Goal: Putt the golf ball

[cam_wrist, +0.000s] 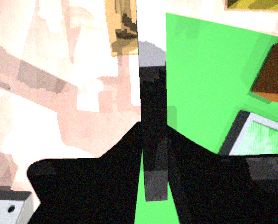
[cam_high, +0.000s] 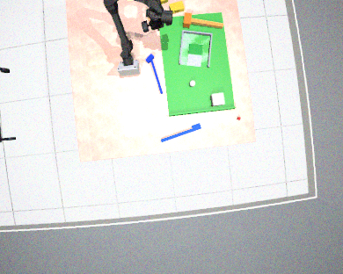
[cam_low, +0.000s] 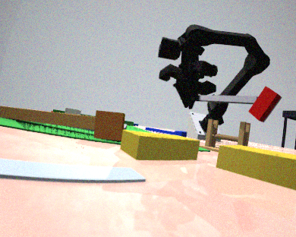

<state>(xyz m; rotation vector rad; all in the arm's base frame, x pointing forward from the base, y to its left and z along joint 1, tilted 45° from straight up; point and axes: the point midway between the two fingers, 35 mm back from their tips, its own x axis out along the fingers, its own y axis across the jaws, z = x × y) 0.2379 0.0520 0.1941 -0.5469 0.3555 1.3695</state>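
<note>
The red putter lies 1 cm behind my gripper tip, 12 cm to the left of it and 2 cm above it. From my gripper tip the other things lie so: pale blue strip 39 cm ahead, 29 cm to the left, 10 cm below; green mat 22 cm ahead, 26 cm to the right, 10 cm below; white golf ball 16 cm ahead, 40 cm to the right, 8 cm below.
</note>
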